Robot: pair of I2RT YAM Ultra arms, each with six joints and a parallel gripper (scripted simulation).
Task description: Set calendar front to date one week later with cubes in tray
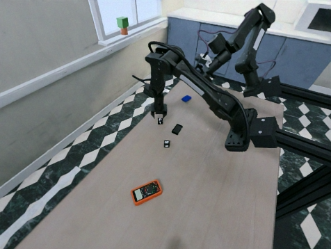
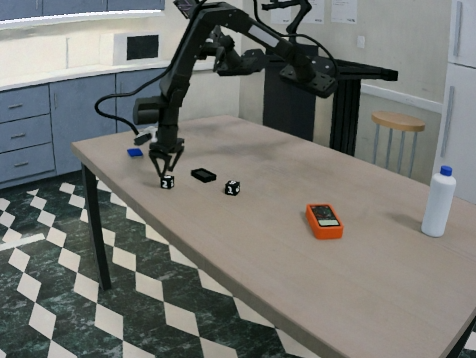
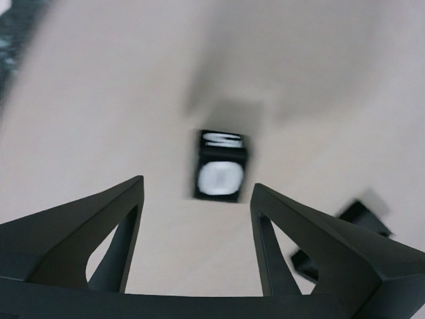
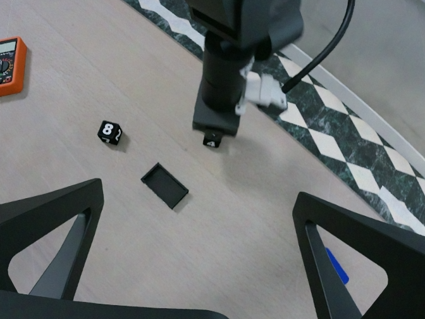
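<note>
Now: the black calendar tray 140 mm behind my left hand and 40 mm below it. Also, from my left hand: flat blue object: 330 mm to the right, 50 mm behind, 40 mm below; then white bottle: 660 mm to the left, 400 mm behind, 40 mm above.
</note>
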